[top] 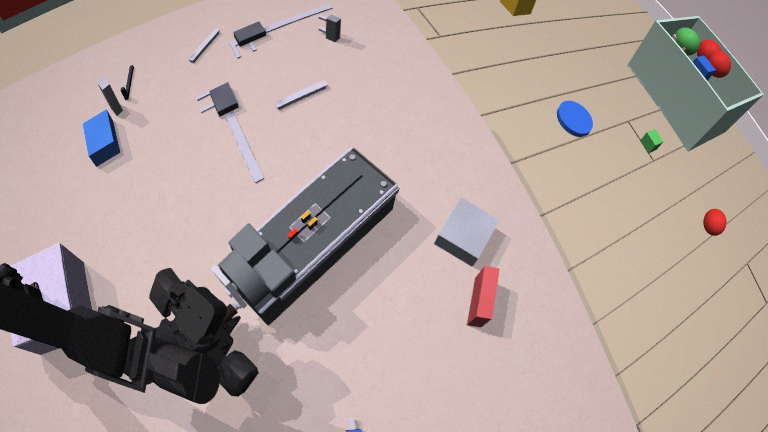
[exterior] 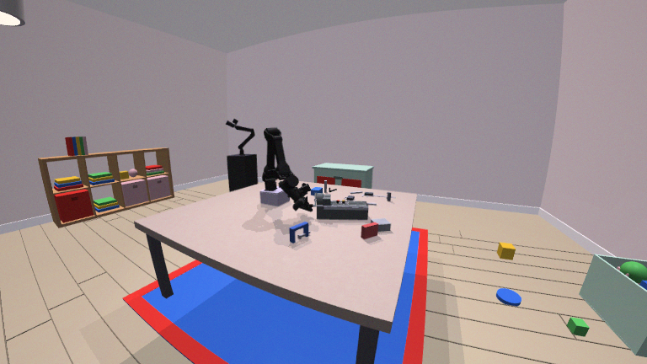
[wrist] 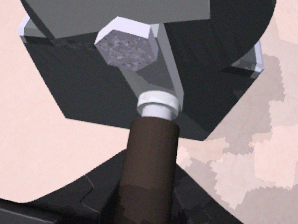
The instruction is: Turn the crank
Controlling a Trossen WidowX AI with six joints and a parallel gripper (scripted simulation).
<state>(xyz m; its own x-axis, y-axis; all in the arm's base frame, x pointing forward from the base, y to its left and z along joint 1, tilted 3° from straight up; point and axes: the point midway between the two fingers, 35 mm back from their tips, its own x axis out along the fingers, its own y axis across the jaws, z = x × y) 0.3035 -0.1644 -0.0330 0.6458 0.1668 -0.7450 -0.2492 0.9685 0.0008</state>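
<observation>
Right now my gripper tip is 2 cm past the dark brown crank handle, 1 cm to the left of it and 3 cm below it. The rest, counted from my gripper tip: red pointer: 13 cm ahead, 4 cm to the left, 5 cm above; then red block: 31 cm ahead, 16 cm to the right; then grey block: 35 cm ahead, 6 cm to the right, 1 cm below.
</observation>
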